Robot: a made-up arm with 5 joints. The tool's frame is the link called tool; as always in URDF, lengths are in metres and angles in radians. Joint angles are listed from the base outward. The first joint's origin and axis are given. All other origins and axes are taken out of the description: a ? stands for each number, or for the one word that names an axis. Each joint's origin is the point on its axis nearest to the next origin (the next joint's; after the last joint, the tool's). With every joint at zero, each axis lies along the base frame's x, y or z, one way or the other. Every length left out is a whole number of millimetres.
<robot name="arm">
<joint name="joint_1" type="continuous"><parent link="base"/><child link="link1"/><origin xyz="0.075 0 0.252"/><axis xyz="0 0 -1"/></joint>
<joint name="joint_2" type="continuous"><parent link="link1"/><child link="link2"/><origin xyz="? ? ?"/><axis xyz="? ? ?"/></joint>
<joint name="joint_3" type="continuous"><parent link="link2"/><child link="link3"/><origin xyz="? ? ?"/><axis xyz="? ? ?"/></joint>
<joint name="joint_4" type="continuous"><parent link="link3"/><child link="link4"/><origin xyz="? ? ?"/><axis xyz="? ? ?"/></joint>
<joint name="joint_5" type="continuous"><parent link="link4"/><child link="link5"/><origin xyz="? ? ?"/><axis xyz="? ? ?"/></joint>
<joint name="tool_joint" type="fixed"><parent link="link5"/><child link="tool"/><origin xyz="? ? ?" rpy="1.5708 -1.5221 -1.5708"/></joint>
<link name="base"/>
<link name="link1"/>
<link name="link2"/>
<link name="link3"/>
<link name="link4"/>
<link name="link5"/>
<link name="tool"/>
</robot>
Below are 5 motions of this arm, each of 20 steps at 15 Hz.
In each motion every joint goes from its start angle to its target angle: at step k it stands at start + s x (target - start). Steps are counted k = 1, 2, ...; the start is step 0. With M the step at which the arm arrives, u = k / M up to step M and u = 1 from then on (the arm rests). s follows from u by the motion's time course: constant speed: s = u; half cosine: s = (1 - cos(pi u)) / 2; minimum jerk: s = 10 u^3 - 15 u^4 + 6 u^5.
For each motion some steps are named. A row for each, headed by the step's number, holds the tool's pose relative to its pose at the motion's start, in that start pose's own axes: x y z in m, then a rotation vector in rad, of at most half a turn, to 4 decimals.
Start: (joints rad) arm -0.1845 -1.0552 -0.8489 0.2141 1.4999
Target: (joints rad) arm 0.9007 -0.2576 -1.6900 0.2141 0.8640
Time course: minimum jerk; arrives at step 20
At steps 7, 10, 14, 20:
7: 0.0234 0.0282 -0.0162 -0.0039 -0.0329 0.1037
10: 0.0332 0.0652 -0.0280 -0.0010 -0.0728 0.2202
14: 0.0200 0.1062 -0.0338 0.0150 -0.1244 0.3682
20: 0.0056 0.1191 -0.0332 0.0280 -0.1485 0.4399

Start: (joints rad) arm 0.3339 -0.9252 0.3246 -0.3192 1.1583
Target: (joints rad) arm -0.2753 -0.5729 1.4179 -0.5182 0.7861
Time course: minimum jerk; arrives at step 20
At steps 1, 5, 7, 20:
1: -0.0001 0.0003 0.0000 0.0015 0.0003 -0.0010
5: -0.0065 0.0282 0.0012 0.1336 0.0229 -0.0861
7: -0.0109 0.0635 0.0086 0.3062 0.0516 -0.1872
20: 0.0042 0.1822 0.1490 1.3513 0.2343 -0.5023

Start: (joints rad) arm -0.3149 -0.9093 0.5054 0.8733 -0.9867
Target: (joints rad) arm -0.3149 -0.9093 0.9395 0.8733 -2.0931
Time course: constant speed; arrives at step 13
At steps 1, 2, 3, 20:
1: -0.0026 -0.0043 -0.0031 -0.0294 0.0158 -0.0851
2: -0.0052 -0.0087 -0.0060 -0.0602 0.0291 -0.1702
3: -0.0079 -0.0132 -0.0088 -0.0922 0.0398 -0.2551
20: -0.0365 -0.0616 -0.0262 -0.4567 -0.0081 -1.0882

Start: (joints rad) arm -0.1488 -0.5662 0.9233 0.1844 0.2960
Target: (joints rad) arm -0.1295 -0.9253 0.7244 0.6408 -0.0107
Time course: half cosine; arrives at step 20
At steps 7, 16, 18, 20:
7: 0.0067 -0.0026 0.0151 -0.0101 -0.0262 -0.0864
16: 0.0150 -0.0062 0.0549 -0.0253 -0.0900 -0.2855
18: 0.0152 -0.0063 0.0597 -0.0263 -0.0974 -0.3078
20: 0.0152 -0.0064 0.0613 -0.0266 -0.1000 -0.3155

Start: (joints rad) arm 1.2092 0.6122 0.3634 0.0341 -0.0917
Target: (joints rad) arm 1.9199 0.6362 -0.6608 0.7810 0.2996
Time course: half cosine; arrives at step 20
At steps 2, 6, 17, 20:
2: 0.0040 -0.0043 0.0002 -0.0084 -0.0074 -0.0051
6: 0.0310 -0.0395 0.0057 -0.0755 -0.0599 -0.0414
17: 0.0761 -0.2027 0.0964 -0.4292 -0.2090 -0.1605
20: 0.0746 -0.2135 0.1067 -0.4596 -0.2146 -0.1678

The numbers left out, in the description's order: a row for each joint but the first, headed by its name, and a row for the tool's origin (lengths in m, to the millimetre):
joint_2: xyz 0.043 -0.004 0, axis 0 1 0
joint_3: xyz 0.039 0 0.155, axis 0 1 0
joint_4: xyz 0.12 0 0.005, axis 0 1 0
joint_5: xyz 0.076 0 0, axis -1 0 0
tool: xyz 0 0 0

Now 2 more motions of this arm.
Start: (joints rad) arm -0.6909 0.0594 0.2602 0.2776 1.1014
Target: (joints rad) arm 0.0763 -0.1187 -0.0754 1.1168 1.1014
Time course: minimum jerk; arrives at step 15
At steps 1, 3, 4, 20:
1: -0.0004 -0.0003 0.0001 -0.0001 0.0019 -0.0012
3: -0.0097 -0.0069 0.0031 -0.0017 0.0411 -0.0253
4: -0.0205 -0.0142 0.0072 -0.0033 0.0859 -0.0541
20: -0.1457 -0.0590 0.1183 -0.0078 0.6384 -0.5308

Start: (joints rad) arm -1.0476 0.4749 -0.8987 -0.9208 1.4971
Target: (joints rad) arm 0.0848 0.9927 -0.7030 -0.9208 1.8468
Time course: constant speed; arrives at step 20
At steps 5, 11, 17, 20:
5: -0.0890 0.0194 0.0328 0.1701 0.1018 0.3566
11: -0.2000 -0.0015 0.0889 0.3768 0.2697 0.7605
17: -0.2914 -0.0685 0.1615 0.5856 0.4905 1.1256
20: -0.3228 -0.1154 0.2026 0.6899 0.6223 1.2884

